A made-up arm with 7 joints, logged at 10 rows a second.
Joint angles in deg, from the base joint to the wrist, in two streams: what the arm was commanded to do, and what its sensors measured. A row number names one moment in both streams.
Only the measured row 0 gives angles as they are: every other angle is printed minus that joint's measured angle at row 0.
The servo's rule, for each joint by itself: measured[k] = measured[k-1] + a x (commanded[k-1-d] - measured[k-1]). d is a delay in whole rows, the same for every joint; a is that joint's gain. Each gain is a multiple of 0.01, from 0.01 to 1. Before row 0 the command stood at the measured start. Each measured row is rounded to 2 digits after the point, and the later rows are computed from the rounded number. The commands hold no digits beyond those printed.
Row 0, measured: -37.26, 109.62, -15.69, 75.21, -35.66, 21.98, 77.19
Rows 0 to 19, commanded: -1.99, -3.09, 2.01, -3.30, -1.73, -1.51, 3.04; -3.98, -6.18, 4.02, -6.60, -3.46, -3.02, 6.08; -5.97, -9.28, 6.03, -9.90, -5.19, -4.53, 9.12; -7.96, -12.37, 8.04, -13.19, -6.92, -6.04, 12.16; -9.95, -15.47, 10.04, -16.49, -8.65, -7.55, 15.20; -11.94, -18.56, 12.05, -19.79, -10.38, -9.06, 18.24; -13.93, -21.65, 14.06, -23.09, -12.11, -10.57, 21.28; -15.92, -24.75, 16.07, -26.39, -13.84, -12.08, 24.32; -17.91, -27.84, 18.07, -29.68, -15.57, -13.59, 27.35; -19.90, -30.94, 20.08, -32.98, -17.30, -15.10, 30.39; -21.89, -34.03, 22.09, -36.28, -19.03, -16.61, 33.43; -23.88, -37.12, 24.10, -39.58, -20.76, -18.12, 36.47; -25.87, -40.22, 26.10, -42.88, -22.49, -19.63, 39.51; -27.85, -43.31, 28.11, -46.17, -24.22, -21.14, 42.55; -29.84, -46.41, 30.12, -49.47, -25.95, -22.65, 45.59; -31.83, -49.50, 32.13, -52.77, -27.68, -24.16, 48.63; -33.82, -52.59, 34.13, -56.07, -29.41, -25.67, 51.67; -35.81, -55.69, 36.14, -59.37, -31.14, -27.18, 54.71; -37.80, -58.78, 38.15, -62.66, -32.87, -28.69, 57.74; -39.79, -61.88, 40.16, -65.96, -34.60, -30.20, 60.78
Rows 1 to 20, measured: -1.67, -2.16, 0.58, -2.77, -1.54, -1.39, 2.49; -3.61, -4.97, 1.58, -5.99, -3.25, -2.89, 5.43; -5.59, -7.99, 2.87, -9.27, -4.98, -4.40, 8.46; -7.58, -11.06, 4.37, -12.56, -6.71, -5.91, 11.49; -9.57, -14.15, 6.01, -15.86, -8.44, -7.42, 14.53; -11.56, -17.24, 7.76, -19.16, -10.17, -8.93, 17.57; -13.55, -20.33, 9.59, -22.46, -11.90, -10.44, 20.61; -15.54, -23.42, 11.47, -25.76, -13.63, -11.95, 23.65; -17.53, -26.51, 13.38, -29.05, -15.36, -13.46, 26.68; -19.52, -29.61, 15.32, -32.35, -17.09, -14.97, 29.72; -21.51, -32.70, 17.28, -35.65, -18.82, -16.48, 32.76; -23.50, -35.79, 19.26, -38.95, -20.55, -17.99, 35.80; -25.49, -38.89, 21.24, -42.25, -22.28, -19.50, 38.84; -27.47, -41.98, 23.23, -45.54, -24.01, -21.01, 41.88; -29.46, -45.08, 25.23, -48.84, -25.74, -22.52, 44.92; -31.45, -48.17, 27.23, -52.14, -27.47, -24.03, 47.96; -33.44, -51.26, 29.23, -55.44, -29.20, -25.54, 51.00; -35.43, -54.36, 31.23, -58.74, -30.93, -27.05, 54.04; -37.42, -57.45, 33.24, -62.03, -32.66, -28.56, 57.07; -39.41, -60.55, 35.25, -65.33, -34.39, -30.07, 60.11
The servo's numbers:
d 0
a 0.84 0.70 0.29 0.84 0.89 0.92 0.82

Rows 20 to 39, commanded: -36.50, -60.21, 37.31, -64.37, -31.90, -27.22, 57.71; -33.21, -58.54, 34.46, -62.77, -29.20, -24.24, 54.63; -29.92, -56.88, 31.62, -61.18, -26.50, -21.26, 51.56; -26.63, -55.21, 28.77, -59.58, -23.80, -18.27, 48.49; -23.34, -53.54, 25.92, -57.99, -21.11, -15.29, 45.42; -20.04, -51.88, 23.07, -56.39, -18.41, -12.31, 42.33; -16.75, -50.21, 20.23, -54.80, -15.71, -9.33, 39.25; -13.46, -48.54, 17.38, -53.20, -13.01, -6.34, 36.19; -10.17, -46.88, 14.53, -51.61, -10.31, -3.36, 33.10; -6.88, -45.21, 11.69, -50.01, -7.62, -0.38, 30.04; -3.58, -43.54, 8.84, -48.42, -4.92, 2.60, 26.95; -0.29, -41.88, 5.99, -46.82, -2.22, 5.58, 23.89; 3.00, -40.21, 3.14, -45.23, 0.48, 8.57, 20.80; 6.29, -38.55, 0.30, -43.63, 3.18, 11.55, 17.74; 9.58, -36.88, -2.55, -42.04, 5.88, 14.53, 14.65; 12.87, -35.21, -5.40, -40.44, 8.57, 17.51, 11.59; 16.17, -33.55, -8.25, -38.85, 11.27, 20.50, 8.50; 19.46, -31.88, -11.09, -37.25, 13.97, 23.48, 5.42; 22.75, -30.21, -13.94, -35.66, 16.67, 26.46, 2.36; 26.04, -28.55, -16.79, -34.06, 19.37, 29.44, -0.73
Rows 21 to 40, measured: -36.97, -60.31, 35.85, -64.52, -32.17, -27.45, 58.14; -33.81, -59.07, 35.45, -63.05, -29.53, -24.50, 55.26; -30.54, -57.54, 34.34, -61.48, -26.83, -21.52, 52.23; -27.26, -55.91, 32.72, -59.88, -24.13, -18.53, 49.16; -23.97, -54.25, 30.75, -58.29, -21.44, -15.55, 46.09; -20.67, -52.59, 28.52, -56.69, -18.74, -12.57, 43.01; -17.38, -50.92, 26.12, -55.10, -16.04, -9.59, 39.93; -14.09, -49.25, 23.59, -53.50, -13.34, -6.60, 36.86; -10.80, -47.59, 20.96, -51.91, -10.64, -3.62, 33.78; -7.51, -45.92, 18.27, -50.31, -7.95, -0.64, 30.71; -4.21, -44.25, 15.54, -48.72, -5.25, 2.34, 27.63; -0.92, -42.59, 12.77, -47.12, -2.55, 5.32, 24.56; 2.37, -40.92, 9.98, -45.53, 0.15, 8.31, 21.48; 5.66, -39.26, 7.17, -43.93, 2.85, 11.29, 18.41; 8.95, -37.59, 4.35, -42.34, 5.55, 14.27, 15.33; 12.24, -35.92, 1.52, -40.74, 8.24, 17.25, 12.26; 15.54, -34.26, -1.31, -39.15, 10.94, 20.24, 9.18; 18.83, -32.59, -4.15, -37.55, 13.64, 23.22, 6.10; 22.12, -30.92, -6.99, -35.96, 16.34, 26.20, 3.03; 25.41, -29.26, -9.83, -34.36, 19.04, 29.18, -0.05
